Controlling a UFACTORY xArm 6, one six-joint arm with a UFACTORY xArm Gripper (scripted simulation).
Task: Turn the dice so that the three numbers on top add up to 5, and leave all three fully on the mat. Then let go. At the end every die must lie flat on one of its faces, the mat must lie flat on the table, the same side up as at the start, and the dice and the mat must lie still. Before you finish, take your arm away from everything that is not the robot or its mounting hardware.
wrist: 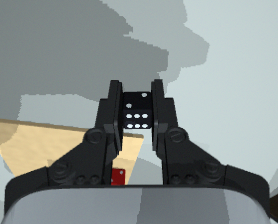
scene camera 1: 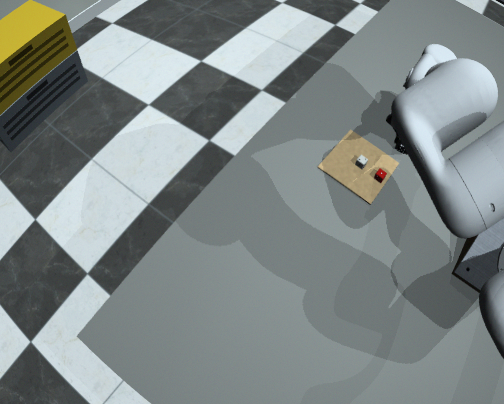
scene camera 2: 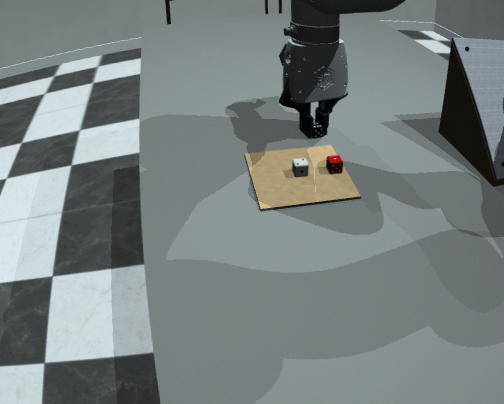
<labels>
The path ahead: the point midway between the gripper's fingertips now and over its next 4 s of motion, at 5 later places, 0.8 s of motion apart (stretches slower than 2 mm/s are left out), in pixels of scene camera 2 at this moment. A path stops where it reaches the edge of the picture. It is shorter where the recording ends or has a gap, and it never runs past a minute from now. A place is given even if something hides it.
My gripper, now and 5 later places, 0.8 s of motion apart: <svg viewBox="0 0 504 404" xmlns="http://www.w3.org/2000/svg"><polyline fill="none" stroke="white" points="313,133 315,84 308,92 306,128 322,175 321,175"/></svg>
</labels>
